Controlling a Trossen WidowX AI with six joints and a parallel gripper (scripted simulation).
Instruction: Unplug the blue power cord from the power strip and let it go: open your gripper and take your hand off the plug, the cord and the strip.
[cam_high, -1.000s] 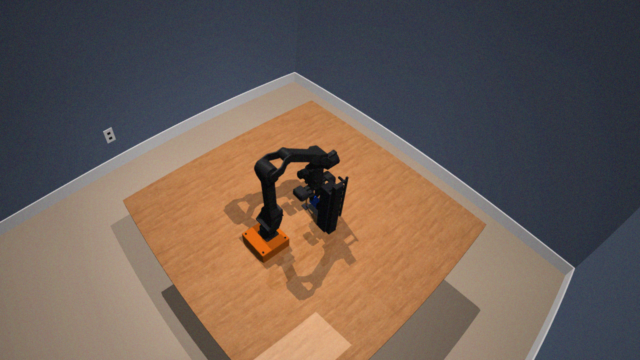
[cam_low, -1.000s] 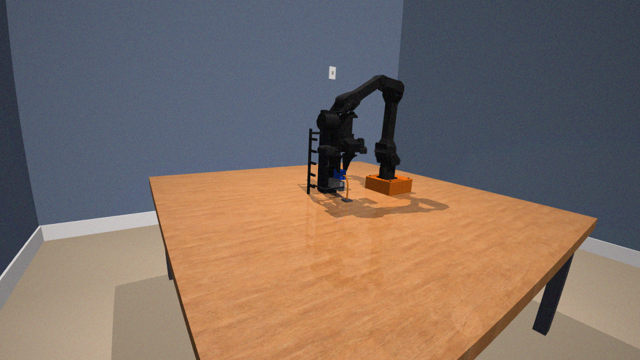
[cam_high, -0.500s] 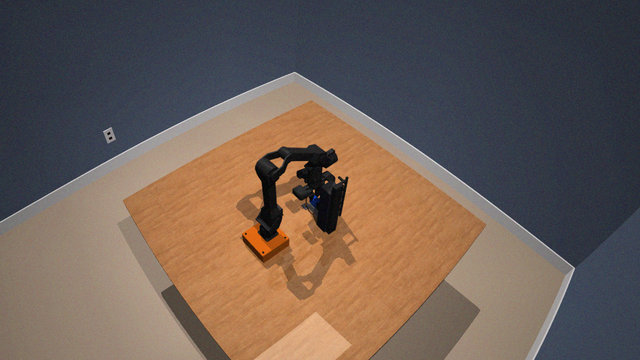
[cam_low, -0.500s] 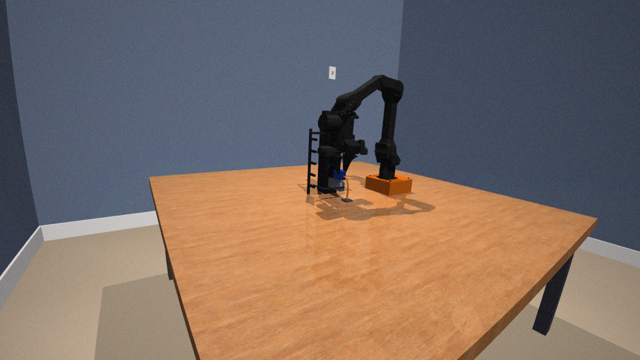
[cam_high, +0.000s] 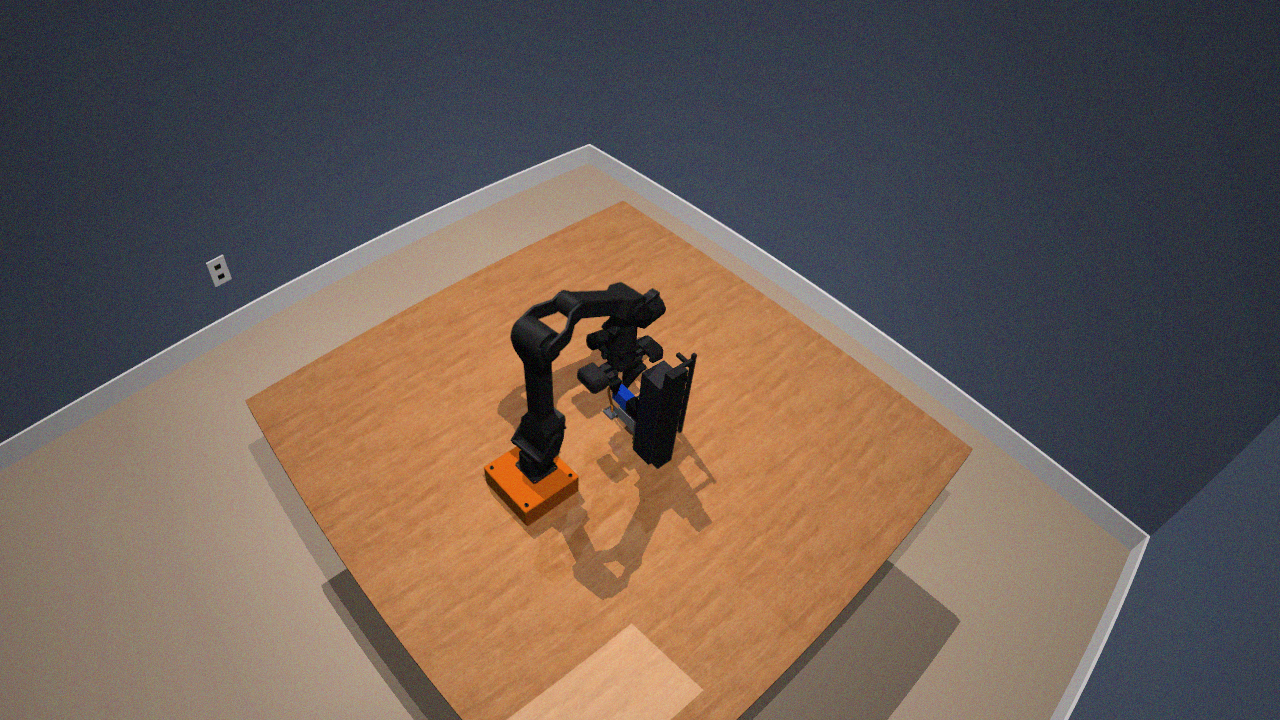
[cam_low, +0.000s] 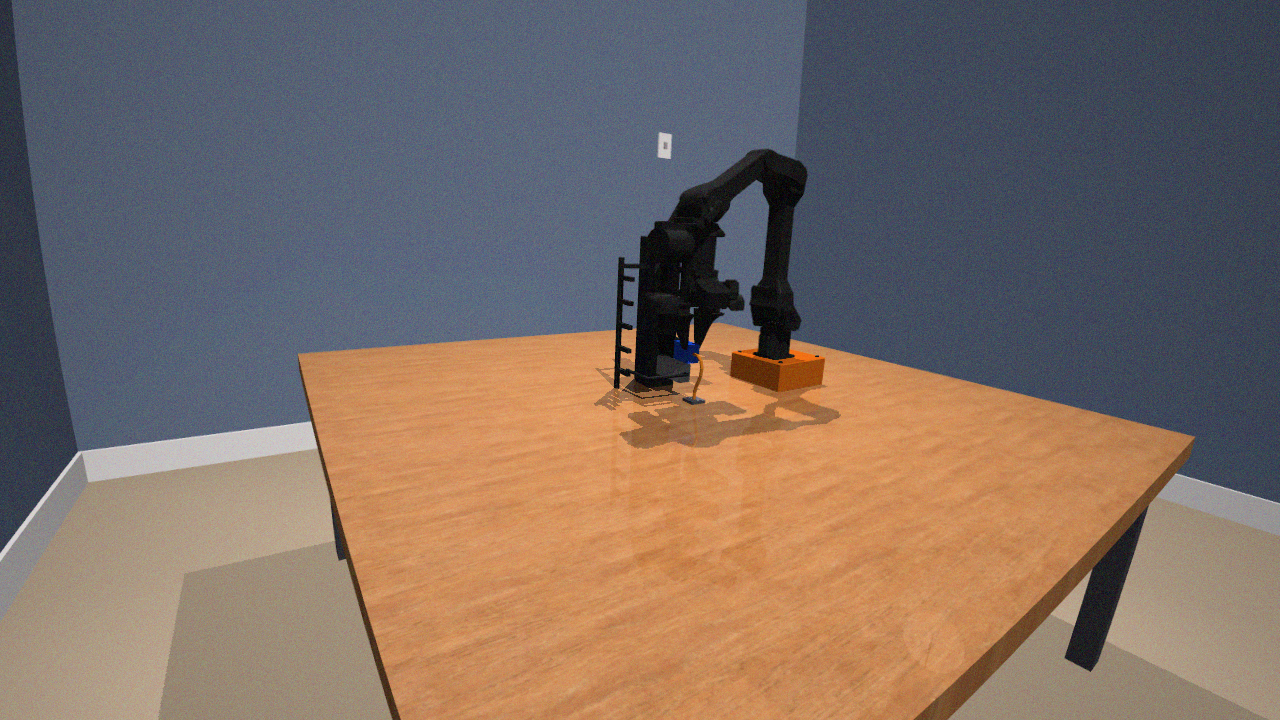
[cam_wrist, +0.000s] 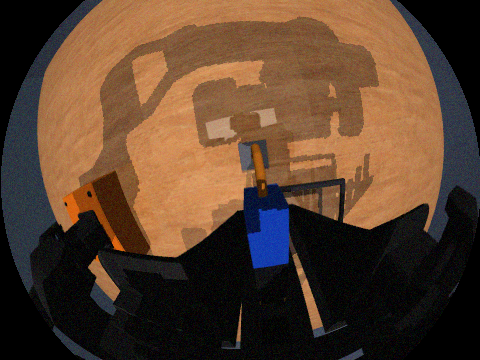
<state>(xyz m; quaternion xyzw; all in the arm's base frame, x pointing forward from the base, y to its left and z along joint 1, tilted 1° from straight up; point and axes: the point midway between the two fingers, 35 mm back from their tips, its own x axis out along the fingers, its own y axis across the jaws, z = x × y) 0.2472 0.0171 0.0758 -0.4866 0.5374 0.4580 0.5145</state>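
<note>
The blue plug is 30 mm to the right of my gripper tip. From my gripper tip the other things lie so: grey pad 90 mm below, 20 mm to the left.
</note>
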